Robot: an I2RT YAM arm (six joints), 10 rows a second.
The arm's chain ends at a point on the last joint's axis. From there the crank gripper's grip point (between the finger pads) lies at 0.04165 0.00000 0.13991 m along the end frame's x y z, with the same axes.
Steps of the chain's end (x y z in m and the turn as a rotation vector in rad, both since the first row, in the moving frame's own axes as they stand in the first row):
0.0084, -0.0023, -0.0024, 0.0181, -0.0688, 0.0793
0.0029, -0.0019, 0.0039, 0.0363, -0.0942, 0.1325
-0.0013, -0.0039, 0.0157, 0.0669, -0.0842, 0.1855
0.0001, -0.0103, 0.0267, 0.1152, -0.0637, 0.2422
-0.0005, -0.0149, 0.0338, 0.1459, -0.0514, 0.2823
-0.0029, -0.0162, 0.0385, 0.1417, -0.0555, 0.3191
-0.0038, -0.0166, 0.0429, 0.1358, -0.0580, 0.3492
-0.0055, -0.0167, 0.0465, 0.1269, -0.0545, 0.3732
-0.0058, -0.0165, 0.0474, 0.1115, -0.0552, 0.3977
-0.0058, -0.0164, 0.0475, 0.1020, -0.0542, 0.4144
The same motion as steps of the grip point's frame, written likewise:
-0.0013, -0.0019, 0.0001, 0.0181, -0.0688, 0.0793
-0.0104, -0.0024, 0.0072, 0.0363, -0.0942, 0.1325
-0.0130, -0.0067, 0.0186, 0.0669, -0.0842, 0.1855
-0.0081, -0.0175, 0.0287, 0.1152, -0.0637, 0.2422
-0.0064, -0.0246, 0.0351, 0.1459, -0.0514, 0.2823
-0.0095, -0.0240, 0.0401, 0.1417, -0.0555, 0.3191
-0.0110, -0.0225, 0.0447, 0.1358, -0.0580, 0.3492
-0.0126, -0.0204, 0.0484, 0.1269, -0.0545, 0.3732
-0.0136, -0.0172, 0.0495, 0.1115, -0.0552, 0.3977
-0.0138, -0.0152, 0.0496, 0.1020, -0.0542, 0.4144

